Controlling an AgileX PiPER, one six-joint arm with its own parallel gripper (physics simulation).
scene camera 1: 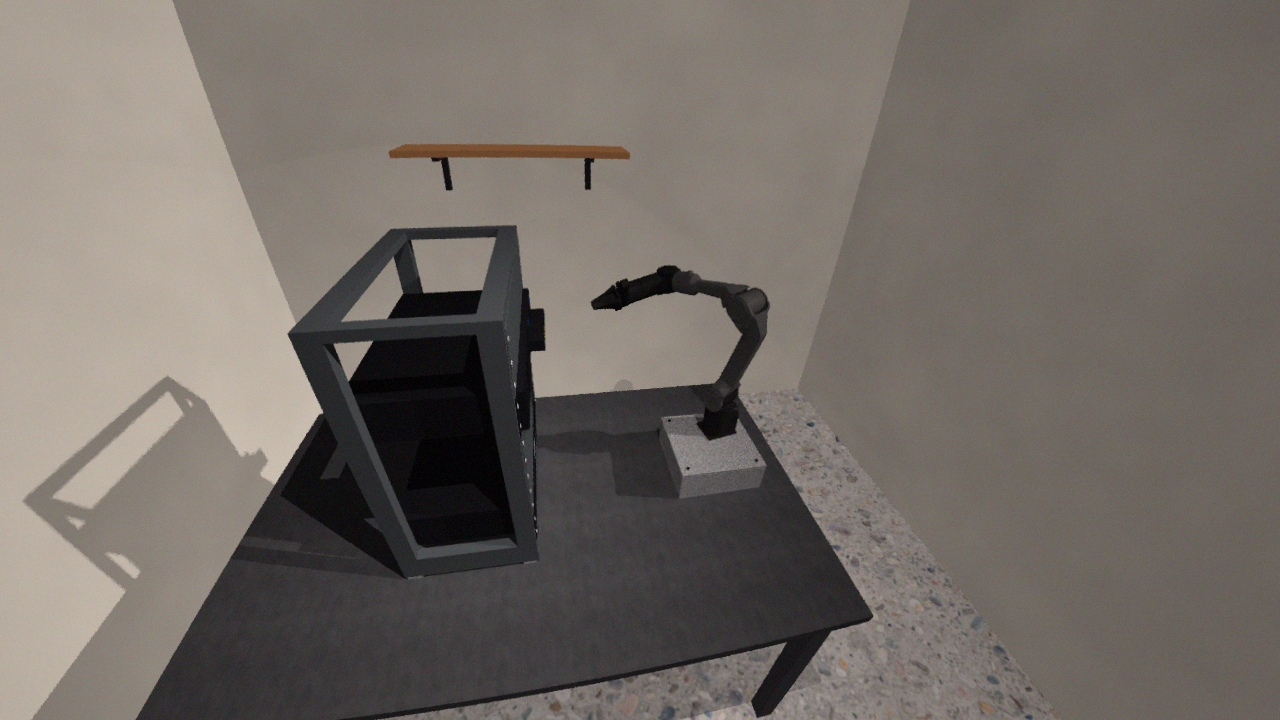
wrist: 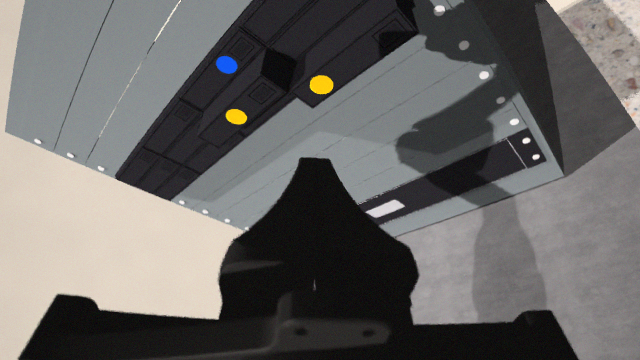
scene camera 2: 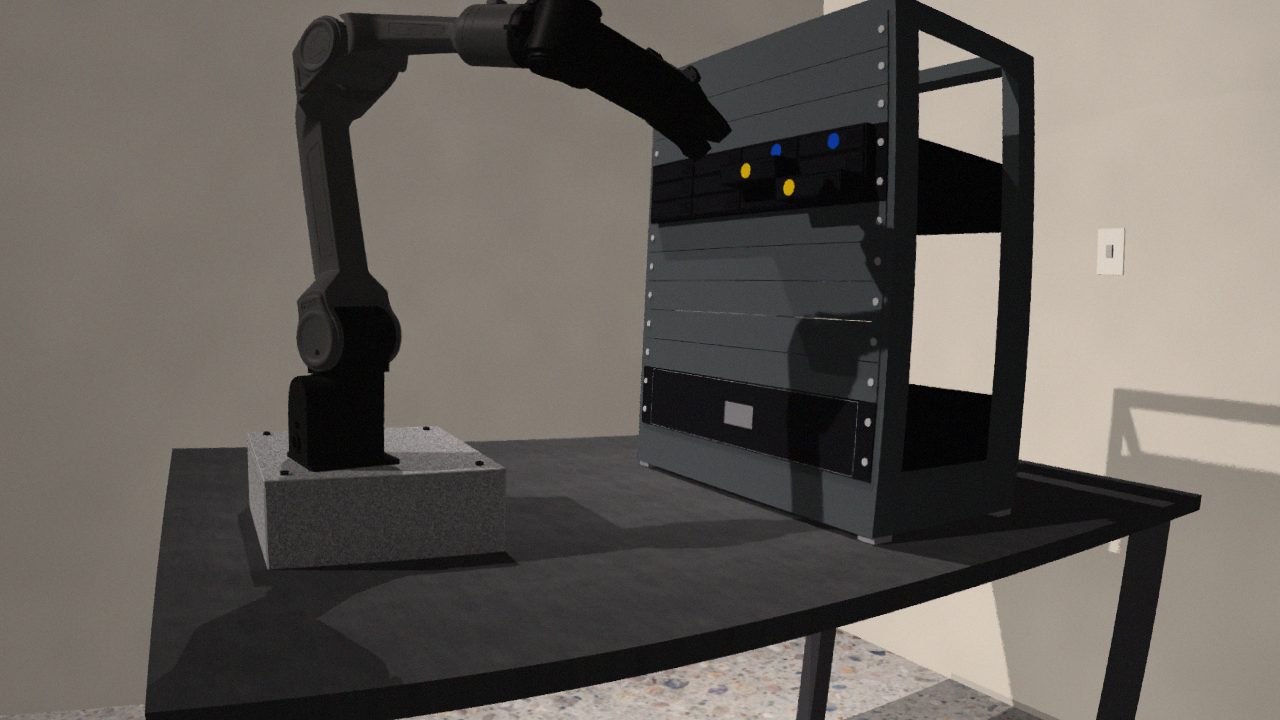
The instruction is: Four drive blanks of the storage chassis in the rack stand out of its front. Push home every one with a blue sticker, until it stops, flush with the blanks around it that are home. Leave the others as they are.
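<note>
The storage chassis point(scene camera 2: 673, 207) point(wrist: 150, 159) is a black band of blanks high in the rack's front. A blue-stickered blank point(scene camera 2: 776, 150) point(wrist: 226, 64) in its top row looks flush with its neighbours. A second blue-stickered blank point(scene camera 2: 833, 140), at the right end of the top row, also looks flush; its sticker does not show in the wrist view. Two yellow-stickered blanks stand out: one point(scene camera 2: 745, 170) point(wrist: 236, 116) below the first blue one, and a lower one point(scene camera 2: 788, 187) point(wrist: 321, 84) to its right. My gripper point(scene camera 1: 594, 304) point(scene camera 2: 714, 145) point(wrist: 313, 175) is shut and empty, apart from the chassis front.
The grey rack point(scene camera 1: 503, 402) point(scene camera 2: 897, 268) stands on the dark table point(scene camera 1: 608, 573) point(scene camera 2: 626, 582). Grey panels cover its front above and below the chassis. A black unit with a pale label point(scene camera 2: 738, 414) point(wrist: 385, 208) sits low in it. A wooden shelf point(scene camera 1: 510, 151) hangs on the wall.
</note>
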